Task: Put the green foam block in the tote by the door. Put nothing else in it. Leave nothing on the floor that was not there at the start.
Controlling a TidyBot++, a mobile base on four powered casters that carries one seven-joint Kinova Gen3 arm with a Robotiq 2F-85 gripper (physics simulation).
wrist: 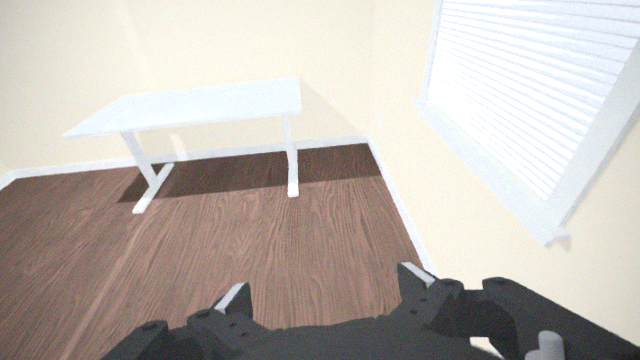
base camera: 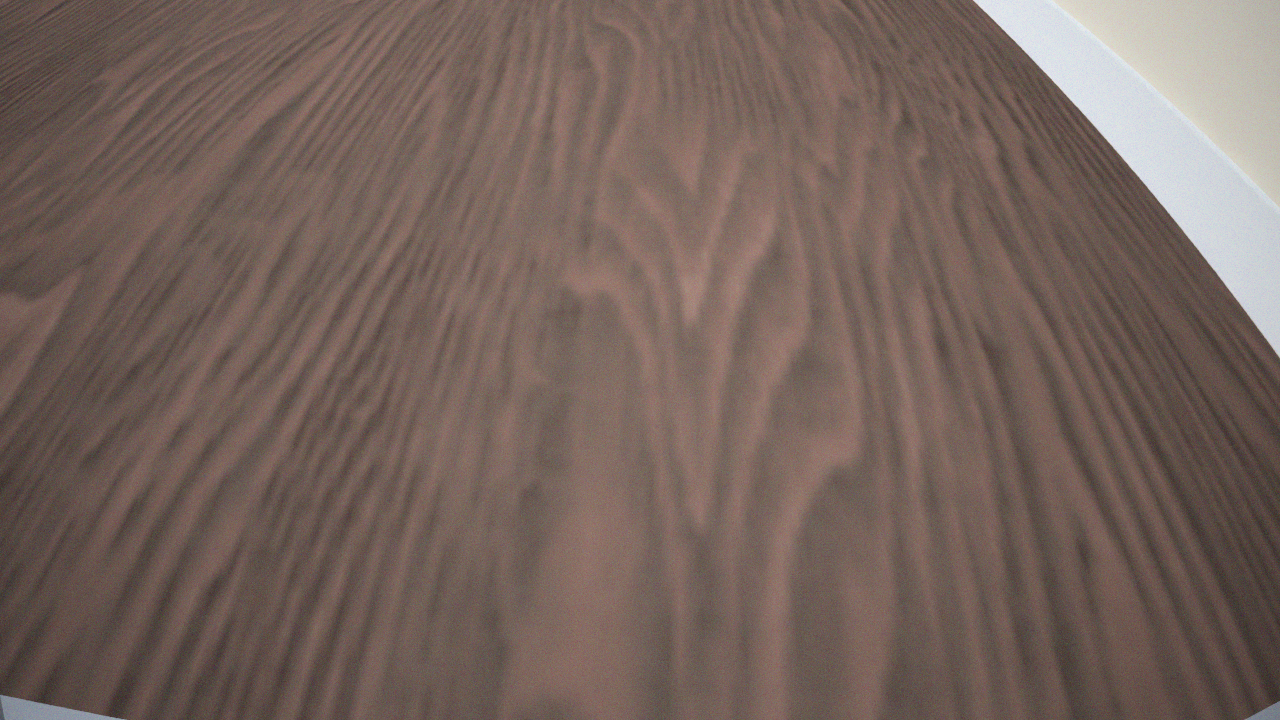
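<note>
My gripper is open, its two fingertips wide apart at the bottom of the wrist view, with no object between them; wooden floor shows behind them. The green foam block does not show in either view. The tote and the door do not show in either view.
A white table stands near the far wall, left of centre in the wrist view, its feet on the wooden floor. A window with blinds is in the right wall. A white baseboard runs along the right in the base view.
</note>
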